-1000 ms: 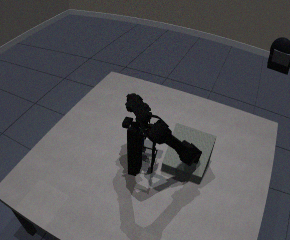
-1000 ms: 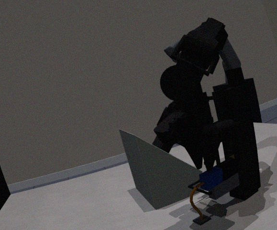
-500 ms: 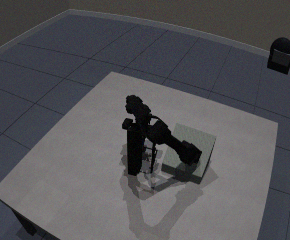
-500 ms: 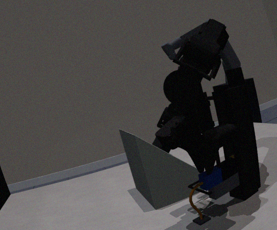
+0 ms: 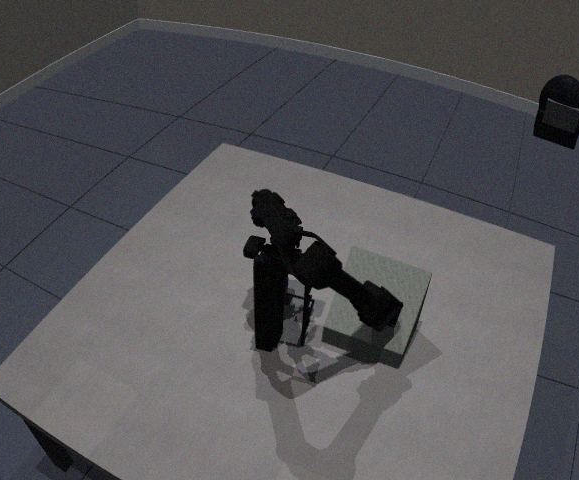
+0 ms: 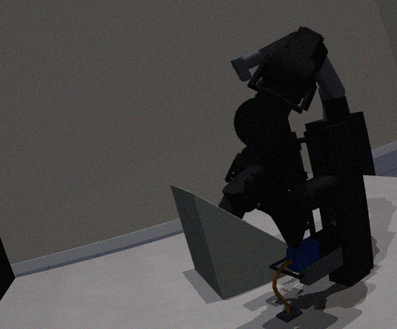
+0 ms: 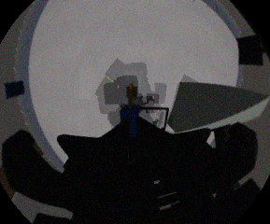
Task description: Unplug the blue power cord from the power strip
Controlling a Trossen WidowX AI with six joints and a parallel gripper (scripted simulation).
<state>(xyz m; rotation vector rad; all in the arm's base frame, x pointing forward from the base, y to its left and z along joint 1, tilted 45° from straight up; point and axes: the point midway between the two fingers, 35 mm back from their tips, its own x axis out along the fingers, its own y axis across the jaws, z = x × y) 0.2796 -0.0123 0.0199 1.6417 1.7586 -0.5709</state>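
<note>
My gripper tip is 30 mm to the left of the dark foot and 110 mm above it. From my gripper tip the other things lie so: blue plug 30 mm to the left, 10 mm below.
</note>
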